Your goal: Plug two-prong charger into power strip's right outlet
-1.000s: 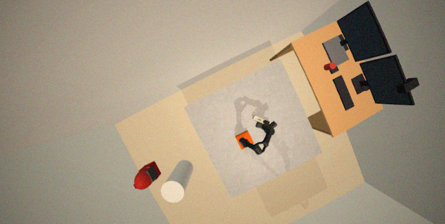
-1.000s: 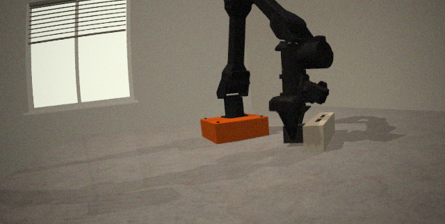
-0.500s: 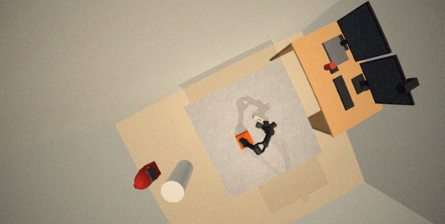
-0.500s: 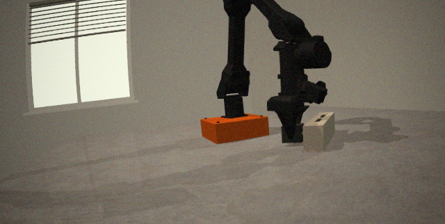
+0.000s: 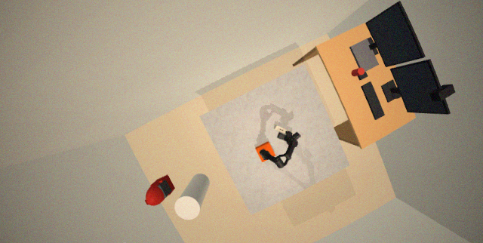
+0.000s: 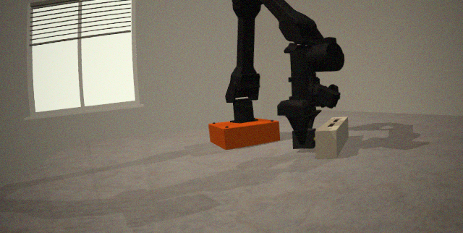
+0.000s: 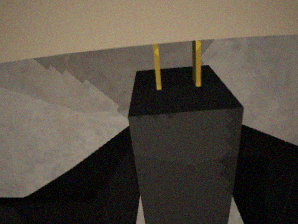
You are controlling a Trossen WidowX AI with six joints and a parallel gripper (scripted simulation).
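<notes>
Right now the black two-prong charger is 10 mm to the left of my gripper tip, 10 mm ahead of it and 10 mm above it.
</notes>
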